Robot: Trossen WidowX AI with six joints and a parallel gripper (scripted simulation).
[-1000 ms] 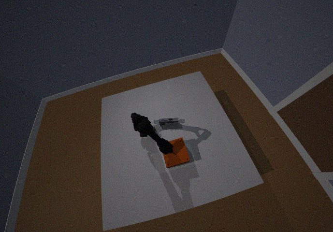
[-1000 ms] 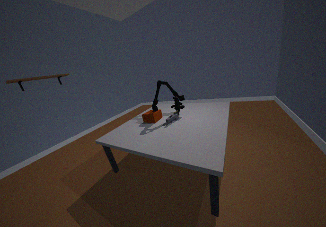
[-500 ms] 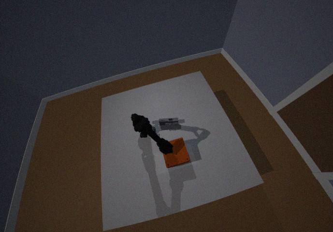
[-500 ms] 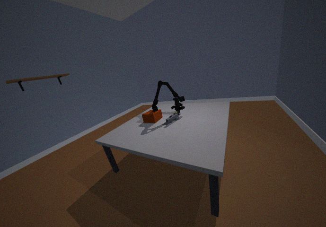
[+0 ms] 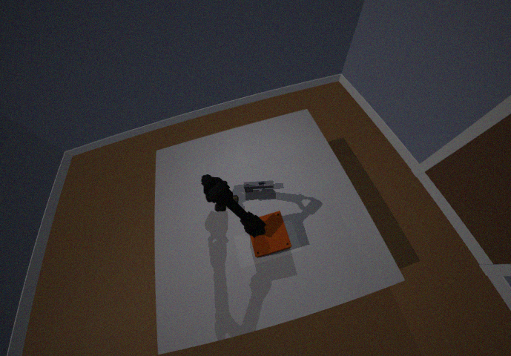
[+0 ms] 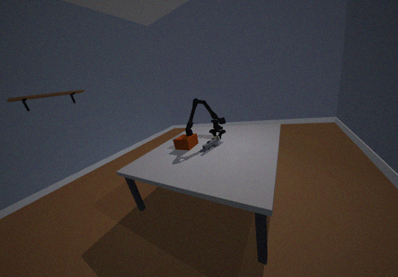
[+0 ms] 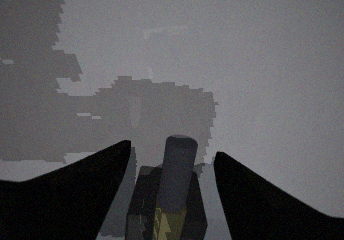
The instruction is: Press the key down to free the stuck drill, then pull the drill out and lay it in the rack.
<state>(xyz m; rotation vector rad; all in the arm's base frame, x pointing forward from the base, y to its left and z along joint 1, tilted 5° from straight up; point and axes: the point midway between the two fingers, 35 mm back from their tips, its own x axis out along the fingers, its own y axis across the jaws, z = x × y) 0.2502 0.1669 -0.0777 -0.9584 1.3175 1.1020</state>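
The drill lies 40 mm to the right of my gripper tip, 30 mm above it and 10 mm behind it. Also, from my gripper tip: dark key 260 mm to the right, 40 mm above, 10 mm ahead.
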